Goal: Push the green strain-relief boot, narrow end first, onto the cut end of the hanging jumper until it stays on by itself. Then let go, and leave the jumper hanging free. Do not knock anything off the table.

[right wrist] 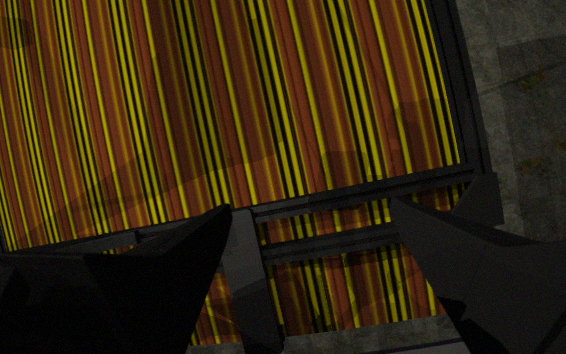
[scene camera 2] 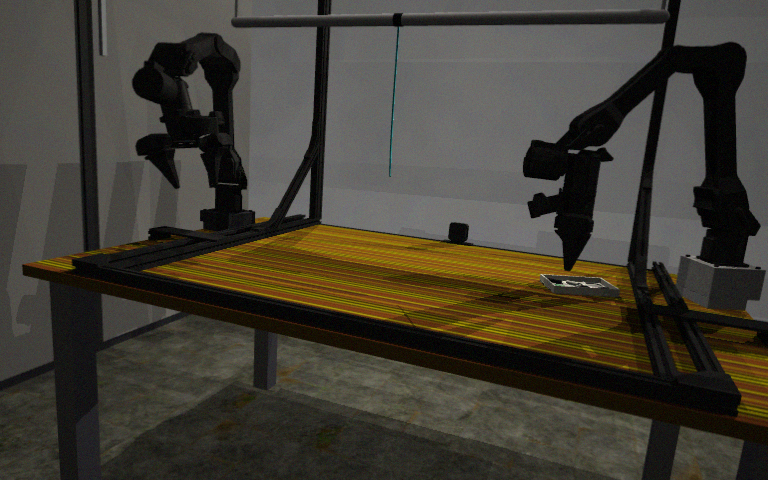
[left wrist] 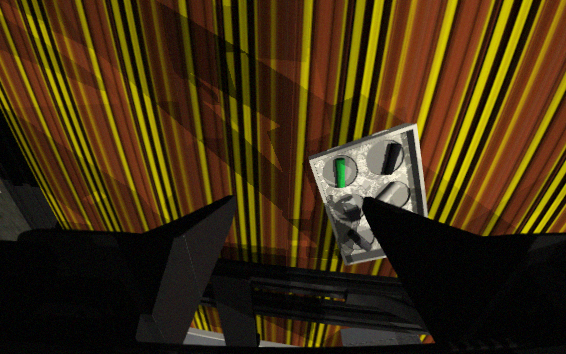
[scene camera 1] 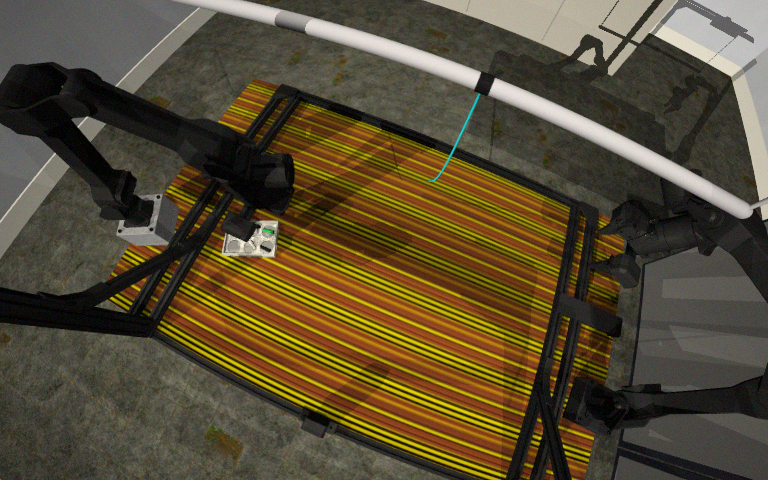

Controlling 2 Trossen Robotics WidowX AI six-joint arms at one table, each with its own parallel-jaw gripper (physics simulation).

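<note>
The green boot lies on its side in a round pocket at one corner of the pale tray. Which end is narrow is too small to tell. The cyan jumper hangs from the rail, its lower end free above the table. My left gripper is open and empty, low above the tray; in its wrist view the boot is beyond the fingertips, towards the right finger. My right gripper is open and empty by its own mount, far from the jumper.
The tray's other pockets hold a black piece, a pale cylinder and dark small parts. A white rail with a black clamp crosses overhead. Dark frame bars border the striped table; a black box sits at one edge.
</note>
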